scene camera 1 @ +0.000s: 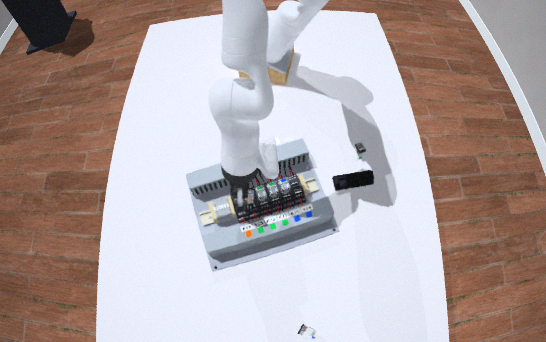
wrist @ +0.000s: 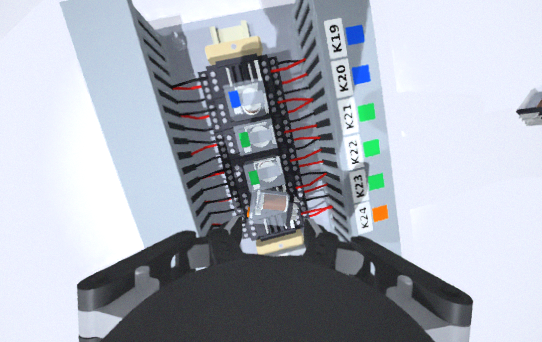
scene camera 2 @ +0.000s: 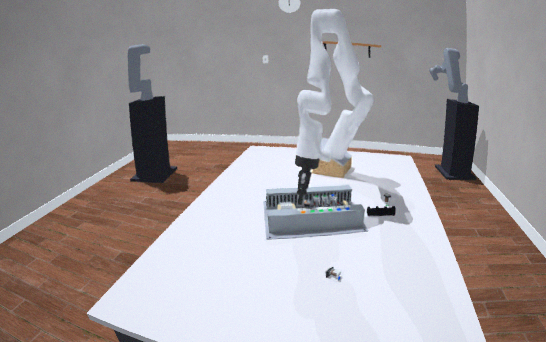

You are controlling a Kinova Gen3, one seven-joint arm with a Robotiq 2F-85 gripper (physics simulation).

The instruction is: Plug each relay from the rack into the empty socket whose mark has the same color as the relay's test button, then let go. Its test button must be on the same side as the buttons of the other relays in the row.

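Pixels of known places: gripper, fingertip midpoint: point(scene camera 1: 239, 199) point(wrist: 272, 228) point(scene camera 2: 300, 202); arm's base at its link origin: point(scene camera 1: 268, 51) point(scene camera 2: 333, 153).
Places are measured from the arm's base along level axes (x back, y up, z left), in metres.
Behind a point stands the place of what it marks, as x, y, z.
The orange-button relay point(wrist: 271, 202) {-0.432, -0.035, -0.103} lies tilted over the K23 and K24 end of the socket row, its orange edge to the left in the wrist view. My gripper point(scene camera 2: 301, 201) {-0.433, -0.038, -0.128} point(wrist: 272, 228) {-0.433, -0.038, -0.128} is open and empty, low over that end, its fingers on either side of the row. Seated relays are blue at K20 point(wrist: 251, 101) {-0.421, -0.020, -0.025}, green at K21 point(wrist: 259, 136) {-0.425, -0.020, -0.049} and green at K22 point(wrist: 267, 171) {-0.430, -0.020, -0.075}, buttons to the left in the wrist view. The K19 socket point(wrist: 243, 73) {-0.416, -0.063, 0.009} is empty. A green-button relay point(scene camera 1: 360, 148) {-0.342, -0.047, 0.188} point(scene camera 2: 387, 198) {-0.352, -0.057, 0.189} and a blue-button relay point(scene camera 1: 306, 331) {-0.772, -0.067, -0.026} point(scene camera 2: 333, 274) {-0.785, -0.069, -0.029} lie loose on the table.
The black rack point(scene camera 1: 353, 180) {-0.410, -0.085, 0.157} point(scene camera 2: 381, 211) {-0.402, -0.084, 0.159} lies right of the grey panel. Slotted grey ducts point(scene camera 1: 270, 235) point(wrist: 107, 120) wall both long sides of the row, with red and black wires between. Tan end blocks point(wrist: 233, 50) {-0.410, -0.047, 0.021} point(wrist: 280, 244) {-0.440, -0.047, -0.150} bound the row.
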